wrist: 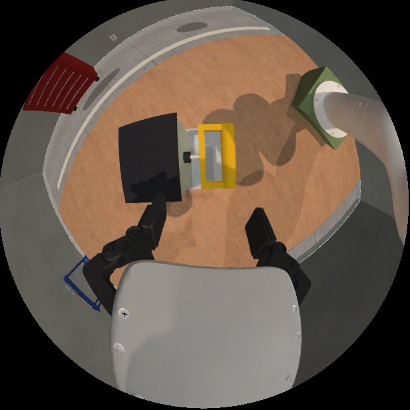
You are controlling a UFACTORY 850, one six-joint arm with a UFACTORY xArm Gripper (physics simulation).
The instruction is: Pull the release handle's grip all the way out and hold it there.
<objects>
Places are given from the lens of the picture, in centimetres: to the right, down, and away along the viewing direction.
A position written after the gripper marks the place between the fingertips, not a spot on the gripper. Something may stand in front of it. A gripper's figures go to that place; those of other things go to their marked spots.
gripper [209, 211]: 1, 1, 12
grey mounting plate [212, 148]: 2, -14, 31
</objects>
